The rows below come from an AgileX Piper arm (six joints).
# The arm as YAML. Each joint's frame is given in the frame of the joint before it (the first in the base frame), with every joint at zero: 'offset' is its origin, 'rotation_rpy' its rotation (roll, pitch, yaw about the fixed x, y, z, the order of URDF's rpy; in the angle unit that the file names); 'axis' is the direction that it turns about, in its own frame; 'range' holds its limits. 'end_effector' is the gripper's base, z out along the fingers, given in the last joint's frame.
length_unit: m
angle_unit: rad
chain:
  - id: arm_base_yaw
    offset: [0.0, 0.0, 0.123]
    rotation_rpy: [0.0, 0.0, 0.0]
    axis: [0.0, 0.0, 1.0]
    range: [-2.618, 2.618]
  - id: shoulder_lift
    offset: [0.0, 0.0, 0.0]
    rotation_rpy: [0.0, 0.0, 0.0]
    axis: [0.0, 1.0, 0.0]
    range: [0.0, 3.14]
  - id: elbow
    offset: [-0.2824, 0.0, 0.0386]
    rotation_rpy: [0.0, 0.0, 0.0]
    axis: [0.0, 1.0, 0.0]
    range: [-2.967, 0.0]
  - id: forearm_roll
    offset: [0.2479, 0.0, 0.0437]
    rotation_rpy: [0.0, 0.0, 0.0]
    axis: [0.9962, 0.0, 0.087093]
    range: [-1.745, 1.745]
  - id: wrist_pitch
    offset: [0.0, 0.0, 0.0]
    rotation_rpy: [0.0, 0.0, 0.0]
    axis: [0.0, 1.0, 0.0]
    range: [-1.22, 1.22]
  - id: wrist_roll
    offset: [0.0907, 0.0, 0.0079]
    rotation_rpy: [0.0, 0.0, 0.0]
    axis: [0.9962, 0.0, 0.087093]
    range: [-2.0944, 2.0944]
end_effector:
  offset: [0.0, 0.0, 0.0]
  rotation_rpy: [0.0, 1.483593, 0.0]
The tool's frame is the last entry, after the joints.
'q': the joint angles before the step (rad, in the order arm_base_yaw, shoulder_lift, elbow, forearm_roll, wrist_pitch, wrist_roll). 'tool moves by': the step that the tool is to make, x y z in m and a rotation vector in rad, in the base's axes. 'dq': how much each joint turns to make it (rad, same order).
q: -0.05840, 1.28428, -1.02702, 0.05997, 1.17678, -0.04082
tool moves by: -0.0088, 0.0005, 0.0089, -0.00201, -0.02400, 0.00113
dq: 0.00008, -0.04124, -0.00013, -0.00079, 0.01733, 0.00009
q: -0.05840, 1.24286, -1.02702, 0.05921, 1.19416, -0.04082
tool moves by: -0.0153, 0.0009, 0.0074, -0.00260, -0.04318, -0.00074
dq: 0.00017, -0.06963, 0.02665, -0.00033, -0.00033, 0.00096
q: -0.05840, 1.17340, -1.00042, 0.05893, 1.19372, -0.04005
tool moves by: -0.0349, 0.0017, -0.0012, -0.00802, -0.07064, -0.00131
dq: 0.00024, -0.15184, 0.10788, -0.00389, -0.02709, 0.00027
